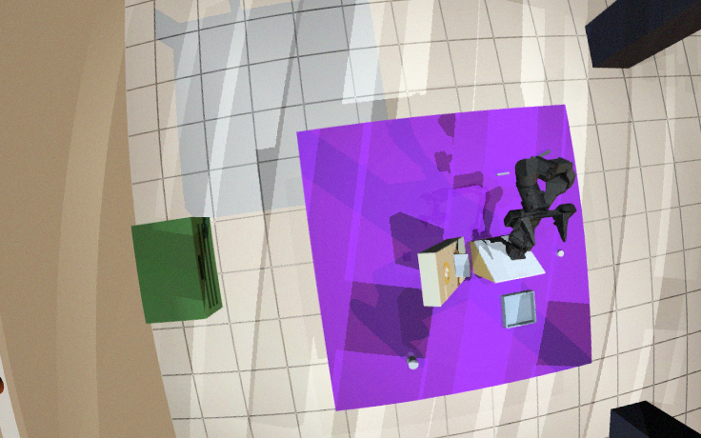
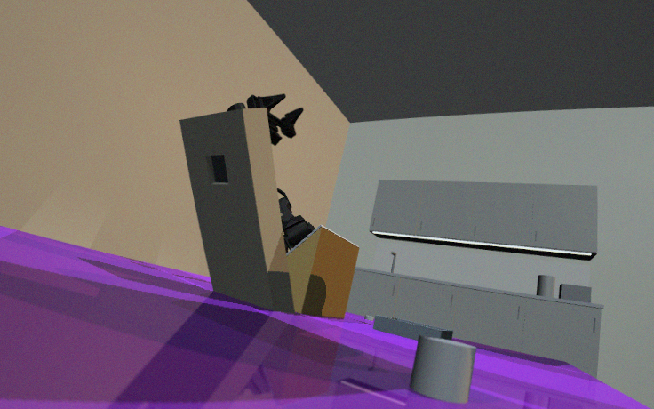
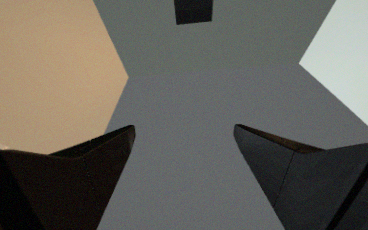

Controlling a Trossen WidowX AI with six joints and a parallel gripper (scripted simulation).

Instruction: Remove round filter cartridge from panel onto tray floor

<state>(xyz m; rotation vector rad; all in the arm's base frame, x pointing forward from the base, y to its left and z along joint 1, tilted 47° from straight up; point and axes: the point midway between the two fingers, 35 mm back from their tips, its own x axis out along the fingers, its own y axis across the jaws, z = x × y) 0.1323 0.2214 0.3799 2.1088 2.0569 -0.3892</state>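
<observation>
Now: the round white filter cartridge 30 cm below my gripper tip, 20 cm ahead of it and 11 cm to the left of it. The rest, counted from my gripper tip: beige service panel: 38 cm below, 16 cm ahead, 11 cm to the left; then blue-grey square tray: 54 cm below, 37 cm to the left, 22 cm behind.
</observation>
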